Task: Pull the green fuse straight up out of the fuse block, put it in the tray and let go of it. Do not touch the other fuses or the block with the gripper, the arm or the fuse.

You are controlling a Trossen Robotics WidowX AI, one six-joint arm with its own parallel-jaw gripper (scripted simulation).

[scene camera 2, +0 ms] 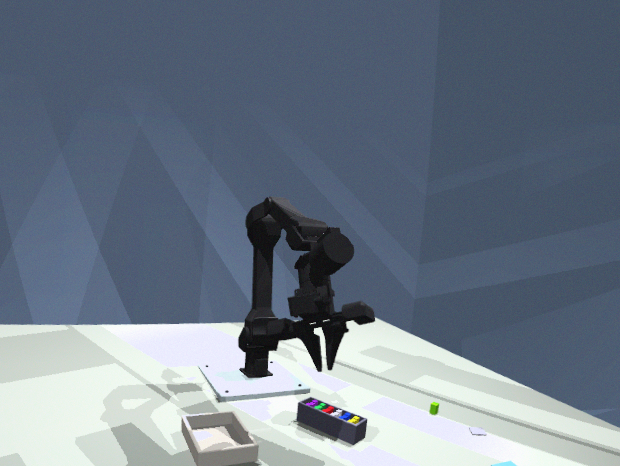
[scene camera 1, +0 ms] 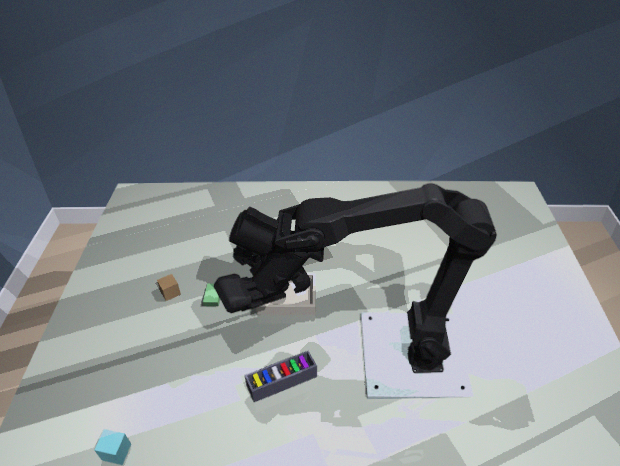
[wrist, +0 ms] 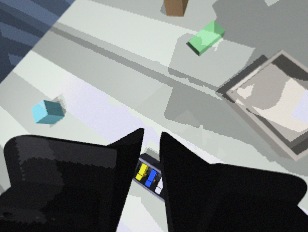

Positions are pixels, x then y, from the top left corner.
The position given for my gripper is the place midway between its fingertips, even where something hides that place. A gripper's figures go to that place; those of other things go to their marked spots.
Labels:
My gripper (scene camera 1: 245,308) is 0.96 m from the lens. A tray (scene camera 1: 304,303): 1.15 m from the lens.

